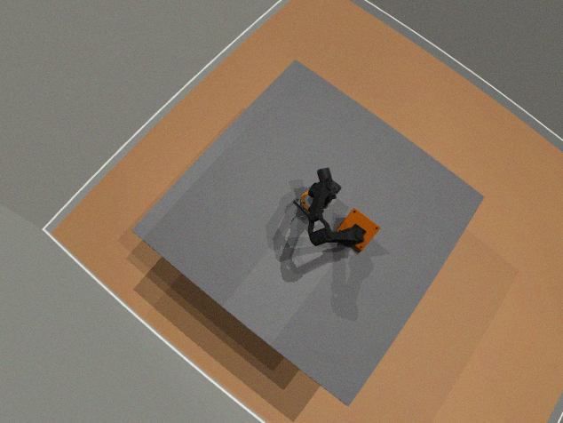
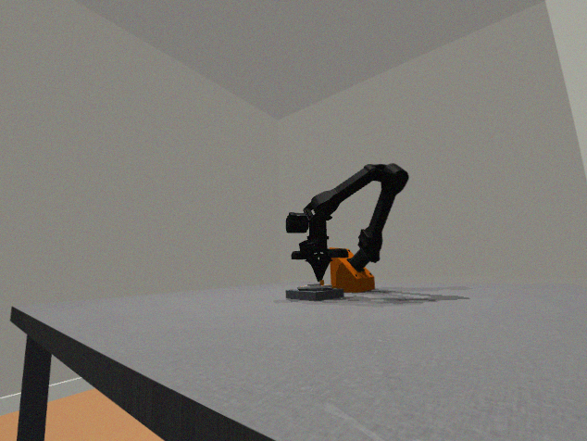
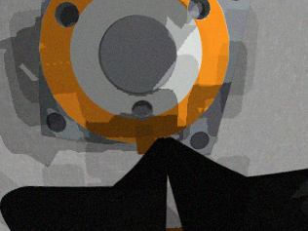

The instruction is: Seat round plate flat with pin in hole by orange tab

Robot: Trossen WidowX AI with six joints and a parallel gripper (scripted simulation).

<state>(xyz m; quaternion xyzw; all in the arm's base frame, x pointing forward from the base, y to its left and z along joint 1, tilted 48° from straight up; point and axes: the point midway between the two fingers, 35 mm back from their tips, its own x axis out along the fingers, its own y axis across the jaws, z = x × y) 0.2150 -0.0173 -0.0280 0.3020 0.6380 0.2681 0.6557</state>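
The round plate lies 30 mm ahead of my gripper tip, 10 mm to the left of it and 10 mm below it. Also, from my gripper tip: base: 50 mm ahead, 10 mm to the left, 20 mm below.
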